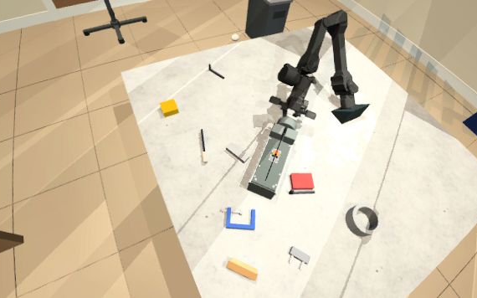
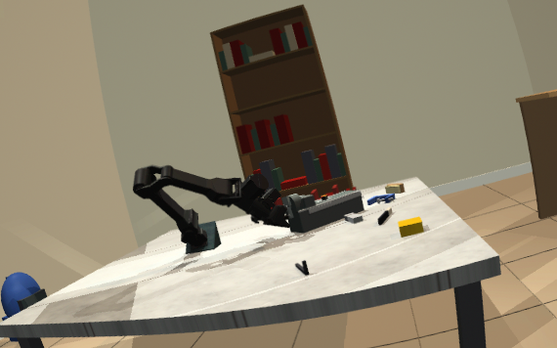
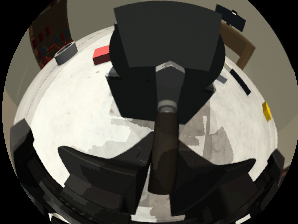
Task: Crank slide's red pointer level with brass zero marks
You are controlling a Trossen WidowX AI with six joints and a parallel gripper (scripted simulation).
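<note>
My gripper tip is now 20 mm past the crank handle, 10 mm to the left of it and 30 mm below it. Also, from my gripper tip: grey block (210 mm ahead, 10 mm to the right, 20 mm below); then red pointer (130 mm ahead, 90 mm to the left, 50 mm above); then red block (80 mm ahead, 210 mm to the left, 20 mm below).
</note>
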